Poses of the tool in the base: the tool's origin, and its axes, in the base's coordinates. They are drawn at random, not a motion.
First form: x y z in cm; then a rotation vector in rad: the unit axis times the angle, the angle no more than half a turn.
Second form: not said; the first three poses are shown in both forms.
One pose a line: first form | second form
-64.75 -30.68 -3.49 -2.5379 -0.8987 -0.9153 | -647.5 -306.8 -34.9 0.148 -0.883 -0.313 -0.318
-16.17 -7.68 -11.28 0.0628 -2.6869 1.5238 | -161.7 -76.8 -112.8 0.026 0.020 -0.869 0.493
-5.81 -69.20 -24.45 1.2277 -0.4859 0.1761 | -58.1 -692.0 -244.5 0.786 0.569 -0.225 0.082
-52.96 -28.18 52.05 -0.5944 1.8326 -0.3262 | -529.6 -281.8 520.5 0.560 -0.252 0.777 -0.138
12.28 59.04 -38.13 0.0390 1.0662 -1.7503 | 122.8 590.4 -381.3 0.519 0.016 0.445 -0.730
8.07 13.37 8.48 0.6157 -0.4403 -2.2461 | 80.7 133.7 84.8 0.376 0.241 -0.172 -0.878
